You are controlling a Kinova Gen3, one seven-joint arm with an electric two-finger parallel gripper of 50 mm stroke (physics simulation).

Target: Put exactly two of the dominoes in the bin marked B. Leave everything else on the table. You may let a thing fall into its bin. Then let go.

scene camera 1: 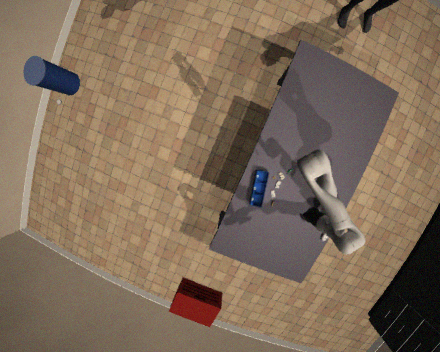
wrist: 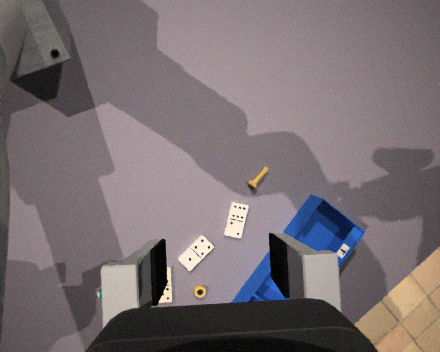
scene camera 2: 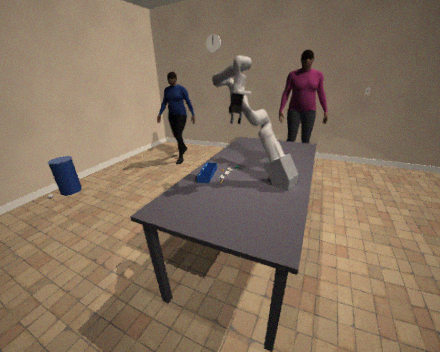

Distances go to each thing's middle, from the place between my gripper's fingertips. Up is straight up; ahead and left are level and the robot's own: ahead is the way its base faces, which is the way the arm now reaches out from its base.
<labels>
Now: hand 200 mm short of the blue bin tray [wrist: 319, 225], 60 mm to the right of it and 360 mm above it.
</labels>
